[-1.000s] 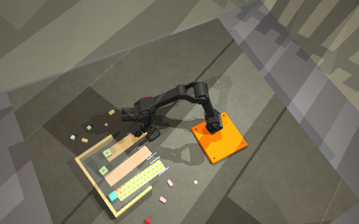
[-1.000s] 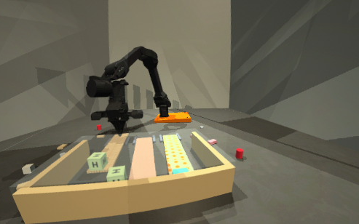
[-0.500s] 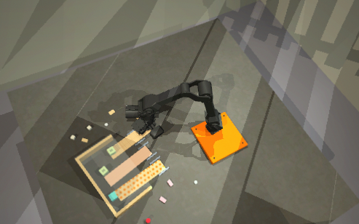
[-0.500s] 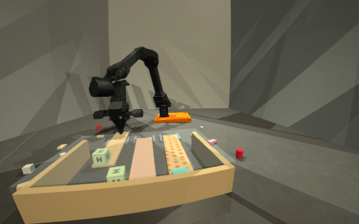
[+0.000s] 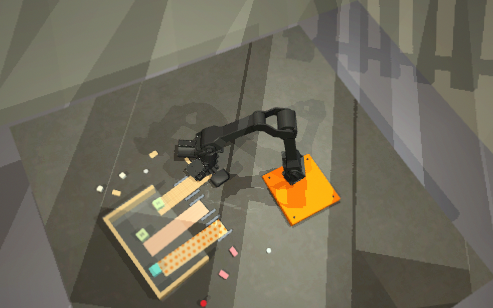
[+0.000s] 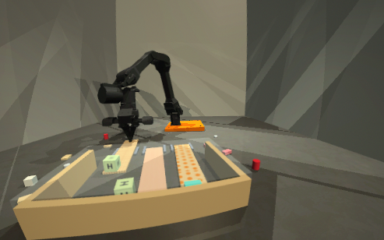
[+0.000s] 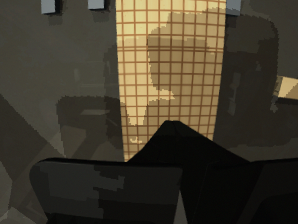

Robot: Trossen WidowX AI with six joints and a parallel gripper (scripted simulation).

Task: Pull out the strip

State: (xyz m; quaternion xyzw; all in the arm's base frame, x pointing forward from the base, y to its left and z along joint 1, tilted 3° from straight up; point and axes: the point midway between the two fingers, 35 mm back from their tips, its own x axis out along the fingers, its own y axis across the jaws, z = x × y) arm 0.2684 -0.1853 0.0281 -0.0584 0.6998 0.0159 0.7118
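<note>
Right now my gripper tip is 10 cm short of the grid strip and 1 cm to the right of it.
</note>
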